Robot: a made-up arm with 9 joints.
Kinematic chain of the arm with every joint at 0, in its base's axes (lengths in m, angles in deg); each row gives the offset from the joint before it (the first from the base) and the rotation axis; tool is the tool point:
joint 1: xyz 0 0 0.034 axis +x
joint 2: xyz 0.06 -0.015 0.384 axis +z
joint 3: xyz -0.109 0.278 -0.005 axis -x
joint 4: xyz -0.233 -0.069 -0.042 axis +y
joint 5: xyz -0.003 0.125 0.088 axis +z
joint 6: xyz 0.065 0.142 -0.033 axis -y
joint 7: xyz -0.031 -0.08 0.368 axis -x
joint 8: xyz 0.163 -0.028 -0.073 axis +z
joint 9: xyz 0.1 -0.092 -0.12 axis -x
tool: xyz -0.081 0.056 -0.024
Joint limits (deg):
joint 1: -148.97..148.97
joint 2: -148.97..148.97
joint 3: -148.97..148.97
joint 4: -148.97..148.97
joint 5: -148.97..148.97
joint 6: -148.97..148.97
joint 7: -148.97..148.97
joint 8: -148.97..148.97
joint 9: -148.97..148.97
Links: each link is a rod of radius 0.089 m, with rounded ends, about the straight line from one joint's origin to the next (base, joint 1, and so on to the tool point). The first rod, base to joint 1, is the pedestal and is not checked.
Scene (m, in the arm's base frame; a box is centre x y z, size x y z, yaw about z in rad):
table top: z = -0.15
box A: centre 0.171 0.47 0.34 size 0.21 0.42 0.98 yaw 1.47
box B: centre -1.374 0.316 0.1 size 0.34 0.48 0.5 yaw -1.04
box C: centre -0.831 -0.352 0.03 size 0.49 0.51 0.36 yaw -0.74
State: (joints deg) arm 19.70 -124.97 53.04 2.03 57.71 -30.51 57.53 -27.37 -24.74
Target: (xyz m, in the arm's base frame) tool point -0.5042 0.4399 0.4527
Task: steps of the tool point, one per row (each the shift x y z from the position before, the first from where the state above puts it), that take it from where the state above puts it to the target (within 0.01 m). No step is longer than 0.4 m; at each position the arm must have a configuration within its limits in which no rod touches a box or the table.
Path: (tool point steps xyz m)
1: 0.1320 0.0512 0.0746
2: 0.0240 -0.0087 0.1632
3: -0.1138 -0.1175 0.1476
4: -0.2222 -0.1872 0.0165
5: -0.2624 -0.1552 -0.1535
6: 0.0148 0.1246 0.2446
7: -0.0382 0.2376 0.2072
8: -0.1023 0.3157 0.0979
9: -0.1582 0.3152 -0.0571
10: -0.1862 0.2197 -0.2023
11: -0.1744 0.0539 -0.2767

